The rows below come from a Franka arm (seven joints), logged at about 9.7 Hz.
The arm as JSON. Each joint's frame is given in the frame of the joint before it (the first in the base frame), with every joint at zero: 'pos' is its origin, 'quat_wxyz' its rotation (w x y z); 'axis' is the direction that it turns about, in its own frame. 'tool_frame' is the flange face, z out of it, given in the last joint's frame.
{
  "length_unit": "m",
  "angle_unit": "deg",
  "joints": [
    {
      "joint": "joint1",
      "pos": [
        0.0,
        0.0,
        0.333
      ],
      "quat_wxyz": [
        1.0,
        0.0,
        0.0,
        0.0
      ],
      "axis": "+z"
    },
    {
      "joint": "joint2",
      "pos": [
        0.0,
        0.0,
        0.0
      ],
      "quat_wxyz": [
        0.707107,
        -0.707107,
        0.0,
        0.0
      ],
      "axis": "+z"
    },
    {
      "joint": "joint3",
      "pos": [
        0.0,
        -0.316,
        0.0
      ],
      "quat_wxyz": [
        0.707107,
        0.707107,
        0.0,
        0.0
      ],
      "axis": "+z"
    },
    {
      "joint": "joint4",
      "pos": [
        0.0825,
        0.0,
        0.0
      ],
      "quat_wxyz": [
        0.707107,
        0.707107,
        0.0,
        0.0
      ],
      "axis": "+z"
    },
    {
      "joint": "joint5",
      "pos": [
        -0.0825,
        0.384,
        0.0
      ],
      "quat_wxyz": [
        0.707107,
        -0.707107,
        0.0,
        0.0
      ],
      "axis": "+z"
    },
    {
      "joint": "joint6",
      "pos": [
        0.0,
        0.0,
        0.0
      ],
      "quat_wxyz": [
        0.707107,
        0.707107,
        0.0,
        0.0
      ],
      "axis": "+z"
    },
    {
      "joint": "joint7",
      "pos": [
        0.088,
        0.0,
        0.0
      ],
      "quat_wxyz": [
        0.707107,
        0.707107,
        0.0,
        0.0
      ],
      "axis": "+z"
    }
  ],
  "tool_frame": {
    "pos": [
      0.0,
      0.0,
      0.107
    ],
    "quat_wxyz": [
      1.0,
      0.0,
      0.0,
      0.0
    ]
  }
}
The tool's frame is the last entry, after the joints.
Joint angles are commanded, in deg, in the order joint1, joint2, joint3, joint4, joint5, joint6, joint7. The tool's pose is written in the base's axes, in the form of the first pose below.
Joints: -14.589, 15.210, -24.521, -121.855, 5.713, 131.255, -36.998
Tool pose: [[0.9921, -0.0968, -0.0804, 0.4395], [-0.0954, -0.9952, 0.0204, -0.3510], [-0.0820, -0.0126, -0.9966, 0.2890], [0, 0, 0, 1]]
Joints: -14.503, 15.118, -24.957, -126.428, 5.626, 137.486, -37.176
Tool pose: [[0.9928, -0.1024, -0.0623, 0.4232], [-0.1030, -0.9947, -0.0063, -0.3473], [-0.0613, 0.0127, -0.9980, 0.2674], [0, 0, 0, 1]]
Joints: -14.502, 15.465, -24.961, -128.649, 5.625, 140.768, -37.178
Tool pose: [[0.9930, -0.1040, -0.0565, 0.4156], [-0.1052, -0.9943, -0.0197, -0.3440], [-0.0541, 0.0255, -0.9982, 0.2544], [0, 0, 0, 1]]
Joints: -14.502, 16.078, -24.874, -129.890, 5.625, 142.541, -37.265
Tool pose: [[0.9930, -0.1016, -0.0610, 0.4109], [-0.1032, -0.9944, -0.0243, -0.3410], [-0.0582, 0.0305, -0.9978, 0.2436], [0, 0, 0, 1]]
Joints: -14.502, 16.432, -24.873, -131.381, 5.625, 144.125, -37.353
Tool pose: [[0.9926, -0.1012, -0.0671, 0.4042], [-0.1031, -0.9943, -0.0255, -0.3376], [-0.0641, 0.0322, -0.9974, 0.2334], [0, 0, 0, 1]]
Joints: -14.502, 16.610, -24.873, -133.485, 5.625, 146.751, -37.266
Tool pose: [[0.9924, -0.1041, -0.0653, 0.3956], [-0.1064, -0.9938, -0.0332, -0.3331], [-0.0615, 0.0399, -0.9973, 0.2227], [0, 0, 0, 1]]
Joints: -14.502, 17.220, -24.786, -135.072, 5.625, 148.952, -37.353
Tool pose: [[0.9924, -0.1016, -0.0691, 0.3887], [-0.1045, -0.9937, -0.0394, -0.3289], [-0.0647, 0.0463, -0.9968, 0.2113], [0, 0, 0, 1]]
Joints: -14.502, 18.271, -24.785, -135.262, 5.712, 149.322, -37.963
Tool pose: [[0.9922, -0.0915, -0.0842, 0.3858], [-0.0949, -0.9948, -0.0366, -0.3281], [-0.0804, 0.0443, -0.9958, 0.2024], [0, 0, 0, 1]]
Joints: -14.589, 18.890, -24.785, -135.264, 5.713, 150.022, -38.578
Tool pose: [[0.9930, -0.0813, -0.0858, 0.3849], [-0.0851, -0.9955, -0.0421, -0.3292], [-0.0820, 0.0491, -0.9954, 0.1985], [0, 0, 0, 1]]
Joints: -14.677, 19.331, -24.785, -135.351, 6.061, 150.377, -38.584
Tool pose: [[0.9923, -0.0876, -0.0879, 0.3833], [-0.0915, -0.9950, -0.0412, -0.3297], [-0.0839, 0.0489, -0.9953, 0.1950], [0, 0, 0, 1]]
